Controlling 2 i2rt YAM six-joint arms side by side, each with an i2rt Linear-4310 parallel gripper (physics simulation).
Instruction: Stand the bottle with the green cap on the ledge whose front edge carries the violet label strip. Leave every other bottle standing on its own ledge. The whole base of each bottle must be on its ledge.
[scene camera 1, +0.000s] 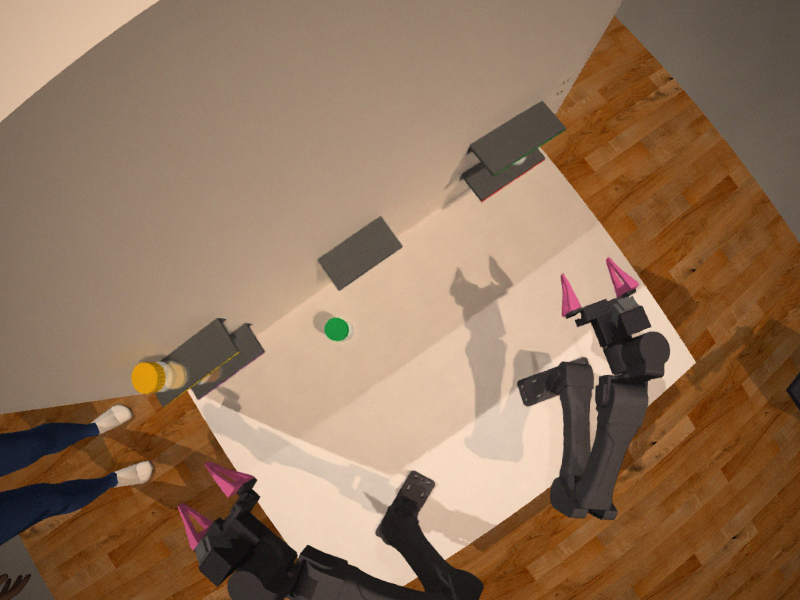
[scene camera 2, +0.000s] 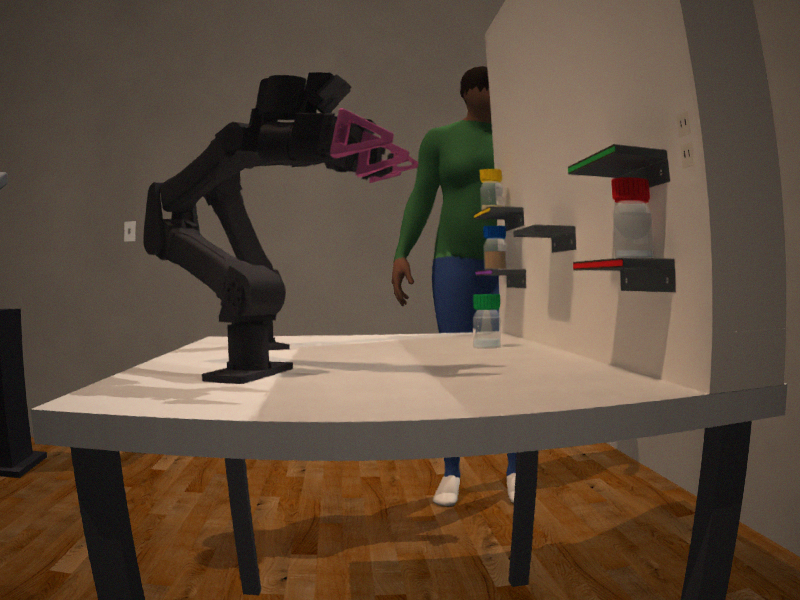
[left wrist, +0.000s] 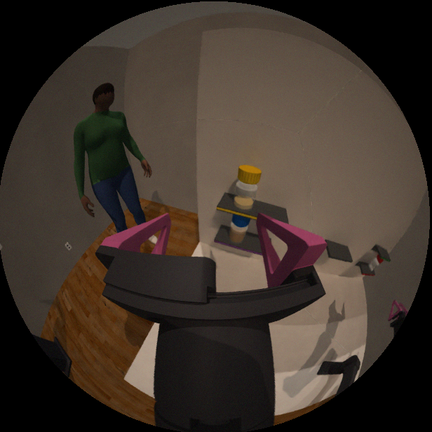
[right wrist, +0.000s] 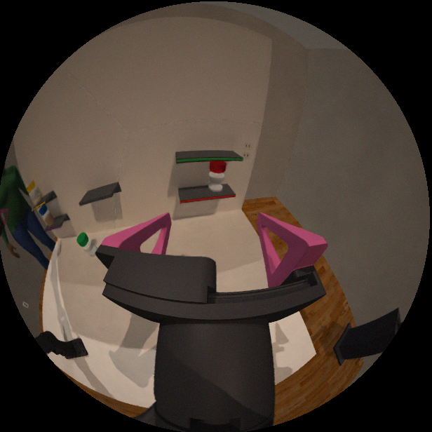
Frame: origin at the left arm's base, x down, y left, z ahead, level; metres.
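Seen in the pictures: left gripper, fingertip midpoint: (scene camera 1: 193, 484) (scene camera 2: 409, 168); right gripper, fingertip midpoint: (scene camera 1: 585, 266) (scene camera 2: 401, 147); left arm's base at its link origin: (scene camera 1: 404, 507); right arm's base at its link origin: (scene camera 1: 555, 381) (scene camera 2: 249, 374).
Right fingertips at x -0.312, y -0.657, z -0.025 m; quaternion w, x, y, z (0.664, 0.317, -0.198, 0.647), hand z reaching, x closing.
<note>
Offsets run from my right fingertips to a thing's top centre.
The green-capped bottle {dx +0.207, dy +0.336, dz +0.385 m} (scene camera 1: 336, 329) (scene camera 2: 486, 322) (right wrist: 86, 242) stands upright on the table, near the wall. The violet-strip ledge {dx +0.155, dy +0.533, dz +0.573 m} (scene camera 1: 254, 347) (scene camera 2: 511, 273) (left wrist: 222, 235) is the lower one of the pair at the left of scene camera 1; a blue-capped bottle {dx +0.050, dy +0.562, dz +0.584 m} (scene camera 2: 494, 248) (left wrist: 240, 226) (right wrist: 45, 213) stands on it, under the yellow-strip ledge {dx +0.015, dy +0.533, dz +0.573 m} (scene camera 1: 205, 348) (left wrist: 272, 209). My left gripper (scene camera 1: 201, 505) (left wrist: 213, 217) is open and empty, off the table's edge at lower left. My right gripper (scene camera 1: 586, 274) (right wrist: 213, 217) is open and empty, raised at the table's right side, apart from the green-capped bottle.
A yellow-capped bottle {dx -0.090, dy +0.566, dz +0.583 m} (scene camera 1: 149, 377) (scene camera 2: 491, 187) (left wrist: 247, 181) stands on the yellow-strip ledge. A bare ledge {dx +0.085, dy +0.172, dz +0.400 m} (scene camera 1: 359, 253) (right wrist: 101, 193) is mid-wall. A red-capped bottle {dx +0.050, dy -0.224, dz +0.217 m} (scene camera 2: 631, 219) (right wrist: 216, 177) stands on the red-strip ledge {dx +0.155, dy -0.189, dz +0.227 m} (scene camera 2: 646, 265), below the green-strip ledge {dx +0.015, dy -0.189, dz +0.227 m} (scene camera 1: 516, 136) (scene camera 2: 623, 160).
</note>
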